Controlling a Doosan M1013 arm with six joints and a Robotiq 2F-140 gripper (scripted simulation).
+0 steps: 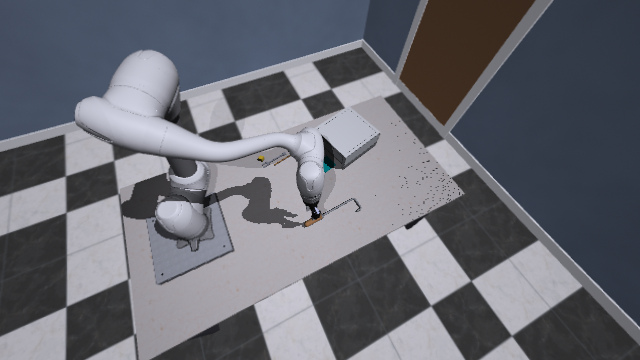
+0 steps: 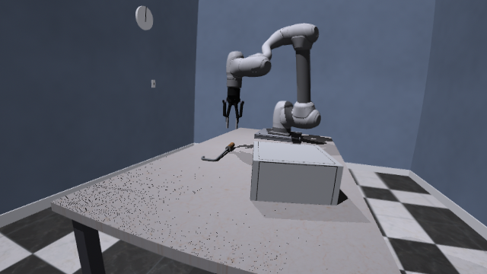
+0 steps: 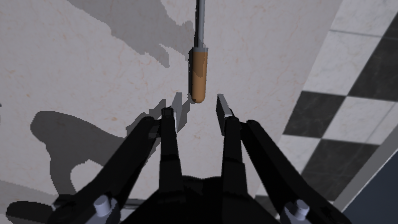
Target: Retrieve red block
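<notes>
The hook tool lies 15 cm below my hand, 13 cm ahead of it and 1 cm to the right of it. Also, from my hand: teal square: 34 cm to the left, 20 cm ahead, 16 cm below; then thin brown stick: 46 cm to the left, 16 cm below, 4 cm behind; then grey forked tool: 47 cm to the left, 16 cm below, 11 cm behind.
</notes>
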